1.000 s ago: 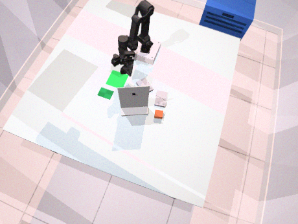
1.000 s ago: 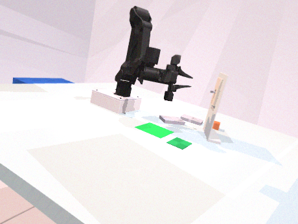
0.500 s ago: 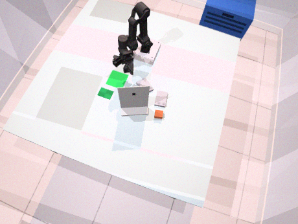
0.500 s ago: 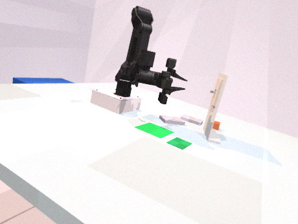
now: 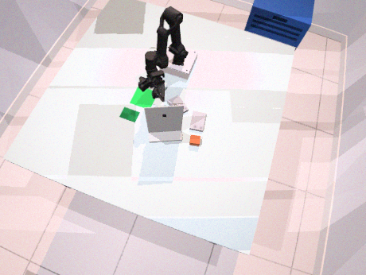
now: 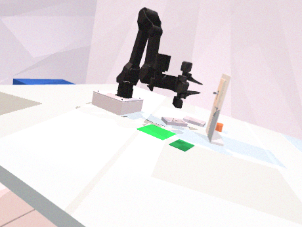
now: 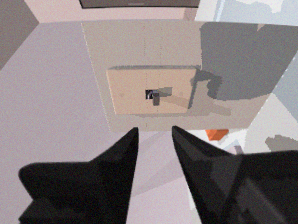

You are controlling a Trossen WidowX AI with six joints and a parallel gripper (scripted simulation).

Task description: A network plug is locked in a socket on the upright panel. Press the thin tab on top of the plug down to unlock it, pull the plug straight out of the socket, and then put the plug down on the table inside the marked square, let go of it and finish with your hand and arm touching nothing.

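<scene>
Now: gripper tip 70 mm short of the grey network plug and 20 mm to the right of it. From my gripper tip the other things lie so: bright green marked square: 110 mm behind, 130 mm to the right, 190 mm below; upright grey panel: 90 mm ahead, 20 mm to the left, 70 mm below.
</scene>
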